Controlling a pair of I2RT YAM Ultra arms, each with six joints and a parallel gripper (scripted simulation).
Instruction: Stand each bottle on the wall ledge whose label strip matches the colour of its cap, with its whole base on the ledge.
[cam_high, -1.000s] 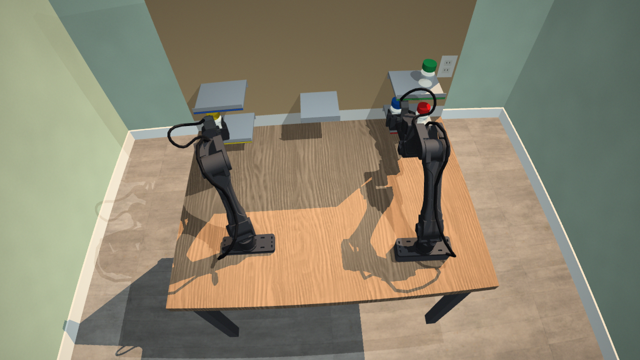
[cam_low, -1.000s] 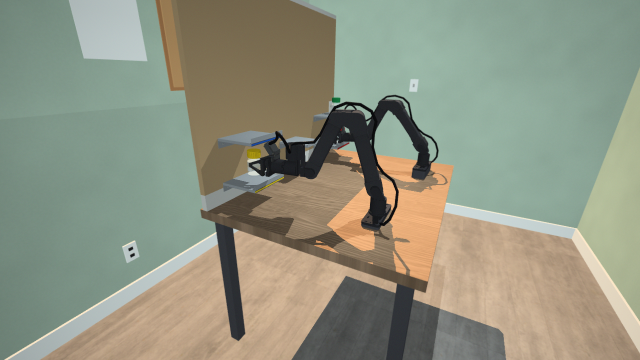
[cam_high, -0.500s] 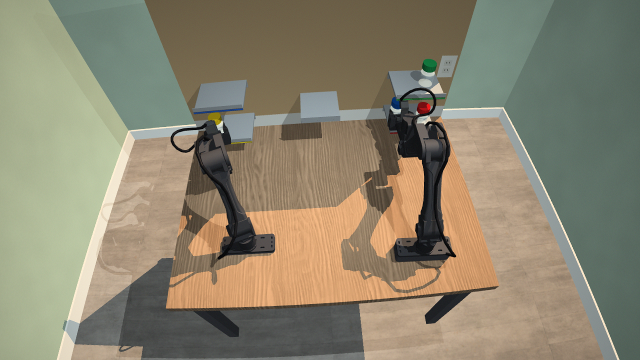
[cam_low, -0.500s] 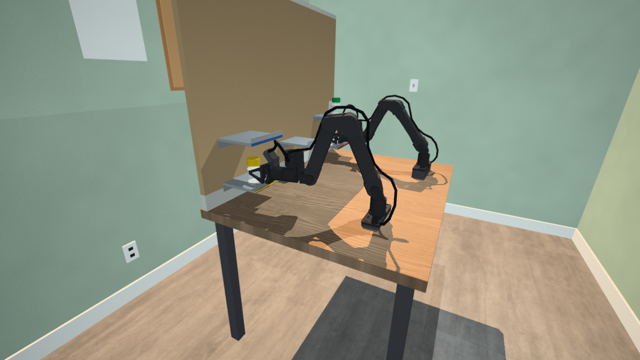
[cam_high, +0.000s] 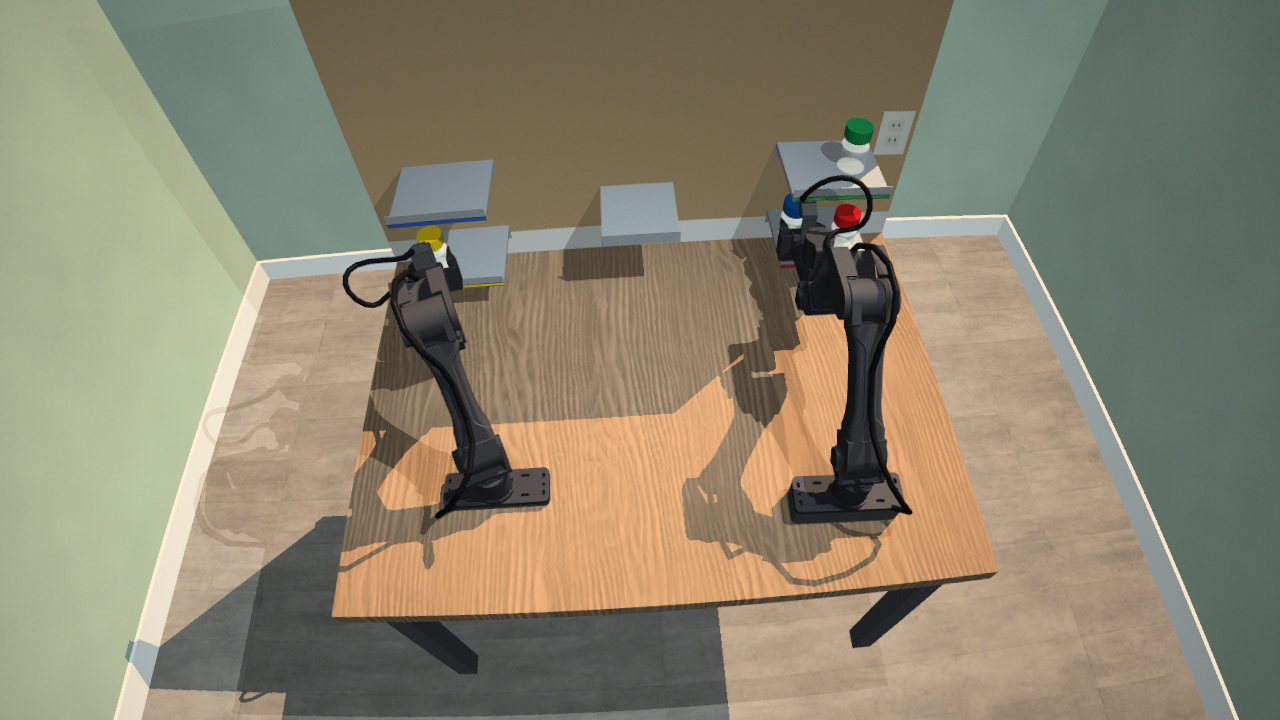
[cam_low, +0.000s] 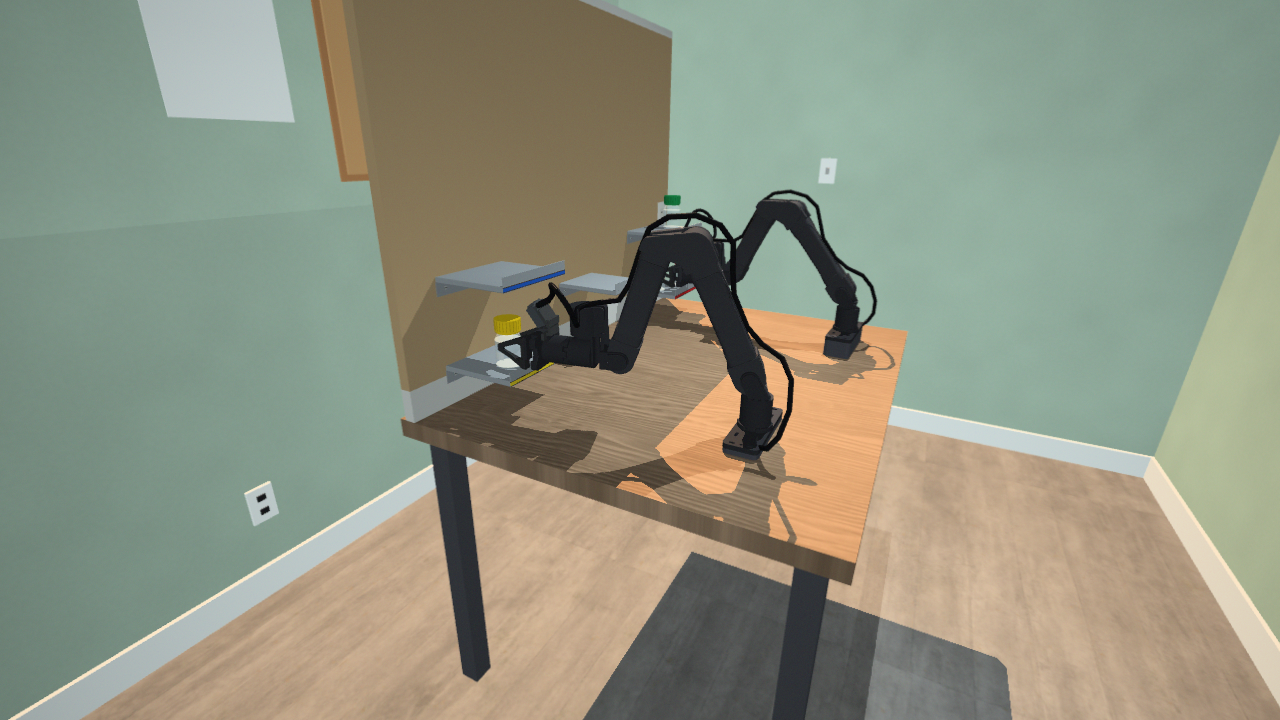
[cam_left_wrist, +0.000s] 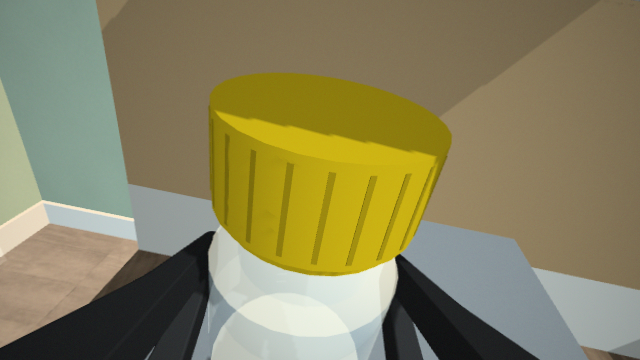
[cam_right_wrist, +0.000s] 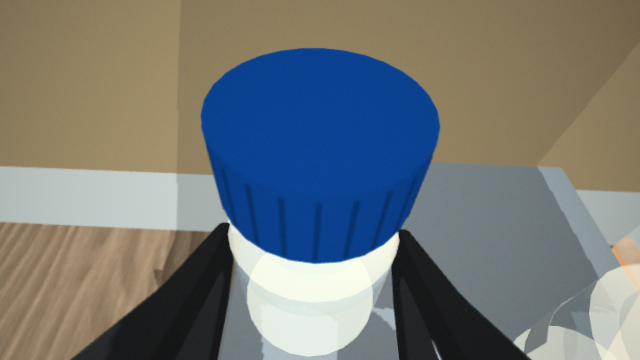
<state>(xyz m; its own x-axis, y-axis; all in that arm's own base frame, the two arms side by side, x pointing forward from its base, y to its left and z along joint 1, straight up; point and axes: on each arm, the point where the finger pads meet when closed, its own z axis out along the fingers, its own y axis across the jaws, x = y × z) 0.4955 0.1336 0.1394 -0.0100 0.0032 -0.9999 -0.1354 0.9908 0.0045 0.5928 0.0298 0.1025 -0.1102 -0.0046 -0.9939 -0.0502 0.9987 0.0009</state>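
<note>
The yellow-capped bottle lies right at my left hand. From my left hand the other things lie so: brown wall panel 43 cm to the right, 30 cm above, 19 cm ahead; red-capped bottle 88 cm to the right, 10 cm ahead, 1 cm below; blue-capped bottle 77 cm to the right, 13 cm ahead, 1 cm below.
My right gripper is now 20 mm past the red-capped bottle, 110 mm to the left of it and 10 mm above it. From my right hand the other things lie so: wall socket: 130 mm ahead, 210 mm to the right, 150 mm above; then blue-capped bottle: 10 mm ahead, 10 mm below; then green-capped bottle: 20 mm ahead, 100 mm to the right, 180 mm above.
</note>
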